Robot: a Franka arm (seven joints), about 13 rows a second.
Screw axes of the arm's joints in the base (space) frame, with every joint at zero. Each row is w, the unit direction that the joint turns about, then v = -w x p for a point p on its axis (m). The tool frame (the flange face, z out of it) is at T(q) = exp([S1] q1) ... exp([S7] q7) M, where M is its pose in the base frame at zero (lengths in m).
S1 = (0, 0, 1, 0.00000, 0.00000, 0.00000)
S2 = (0, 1, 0, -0.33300, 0.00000, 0.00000)
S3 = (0, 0, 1, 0.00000, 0.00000, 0.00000)
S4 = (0, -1, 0, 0.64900, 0.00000, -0.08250)
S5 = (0, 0, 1, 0.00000, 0.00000, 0.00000)
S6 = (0, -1, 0, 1.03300, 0.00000, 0.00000)
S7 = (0, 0, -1, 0.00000, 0.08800, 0.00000)
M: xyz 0.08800 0.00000 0.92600 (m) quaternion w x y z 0 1 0 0
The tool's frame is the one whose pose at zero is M.
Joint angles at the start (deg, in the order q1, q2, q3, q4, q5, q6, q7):
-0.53, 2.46, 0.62, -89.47, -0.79, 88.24, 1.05
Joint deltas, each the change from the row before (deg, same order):
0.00, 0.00, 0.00, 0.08, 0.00, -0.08, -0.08
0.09, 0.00, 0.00, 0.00, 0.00, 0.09, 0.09
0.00, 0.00, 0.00, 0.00, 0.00, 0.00, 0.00
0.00, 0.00, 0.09, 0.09, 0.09, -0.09, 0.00
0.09, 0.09, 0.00, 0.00, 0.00, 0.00, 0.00
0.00, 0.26, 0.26, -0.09, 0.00, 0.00, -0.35
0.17, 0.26, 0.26, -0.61, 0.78, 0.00, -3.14
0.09, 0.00, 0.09, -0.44, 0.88, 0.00, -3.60
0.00, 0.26, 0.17, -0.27, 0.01, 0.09, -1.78
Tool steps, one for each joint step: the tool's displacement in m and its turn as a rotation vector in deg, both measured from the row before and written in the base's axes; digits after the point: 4 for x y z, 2 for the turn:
-0.0001, 0.0000, 0.0005, 0.01, 0.00, 0.08
0.0002, 0.0009, 0.0001, -0.01, -0.09, 0.00
0.0000, 0.0000, 0.0000, 0.00, 0.00, 0.00
-0.0001, 0.0010, 0.0006, 0.09, 0.00, 0.09
0.0004, 0.0009, -0.0009, 0.00, 0.09, 0.09
0.0011, 0.0025, -0.0033, 0.04, 0.35, 0.61
0.0006, 0.0057, -0.0075, 1.03, 0.90, 3.52
-0.0005, 0.0034, -0.0036, 1.20, 0.43, 3.72
0.0010, 0.0016, -0.0046, 0.19, 0.41, 1.94

